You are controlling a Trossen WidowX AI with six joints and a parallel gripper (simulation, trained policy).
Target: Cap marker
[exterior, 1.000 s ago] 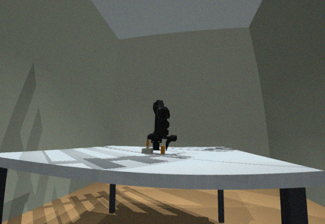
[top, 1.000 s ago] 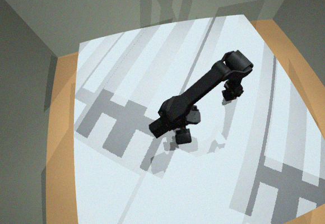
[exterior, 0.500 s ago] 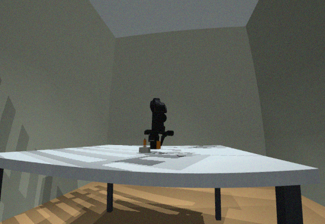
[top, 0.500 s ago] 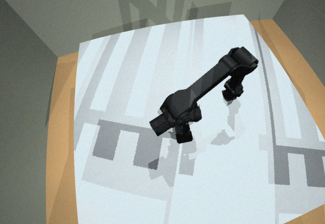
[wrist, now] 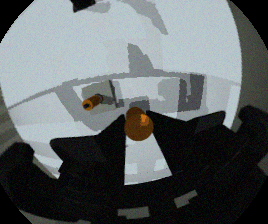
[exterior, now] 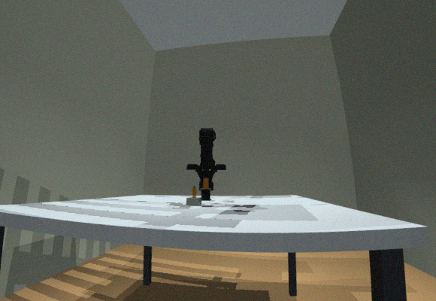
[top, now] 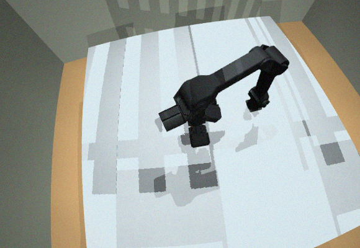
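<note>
Right now my gripper tip is 3 cm past the orange marker, 7 cm to the left of it and 3 cm above it. Also, from my gripper tip: orange-yellow cap 1 cm above; then holder block 3 cm behind, 7 cm to the right, 8 cm below.
</note>
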